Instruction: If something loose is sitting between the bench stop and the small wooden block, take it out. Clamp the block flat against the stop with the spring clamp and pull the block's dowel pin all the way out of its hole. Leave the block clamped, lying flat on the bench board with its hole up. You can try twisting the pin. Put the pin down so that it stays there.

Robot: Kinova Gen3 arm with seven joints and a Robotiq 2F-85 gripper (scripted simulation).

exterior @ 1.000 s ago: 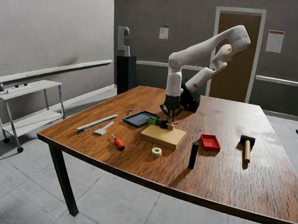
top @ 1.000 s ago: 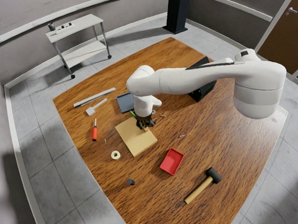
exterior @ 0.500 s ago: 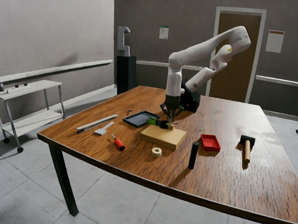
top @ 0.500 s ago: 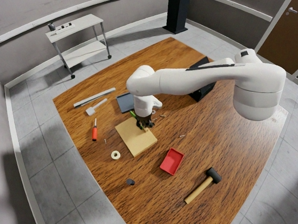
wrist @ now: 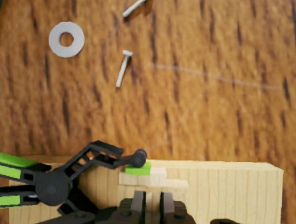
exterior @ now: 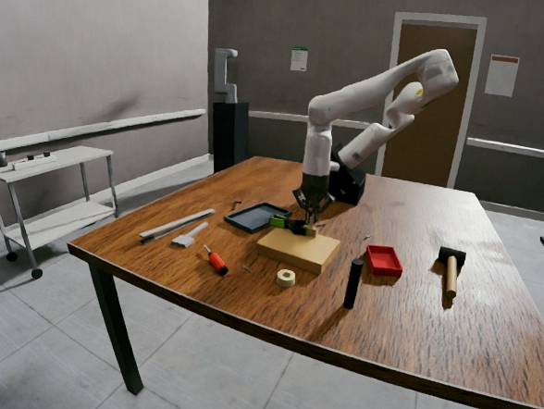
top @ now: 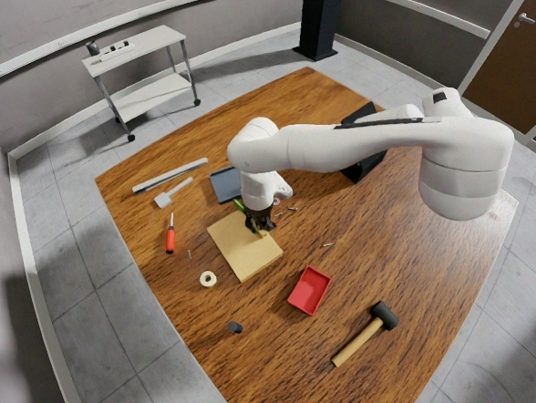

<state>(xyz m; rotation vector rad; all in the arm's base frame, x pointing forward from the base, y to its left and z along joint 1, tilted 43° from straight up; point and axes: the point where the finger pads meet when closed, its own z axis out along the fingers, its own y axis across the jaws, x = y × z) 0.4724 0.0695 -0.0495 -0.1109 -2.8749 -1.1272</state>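
Now: the pale dowel pin 20 mm below my hand. From my hand the other things lie so: wooden block 50 mm below; then bench board 60 mm below, 50 mm ahead, 10 mm to the right; then red bin 230 mm to the left, 80 mm below, 10 mm ahead.
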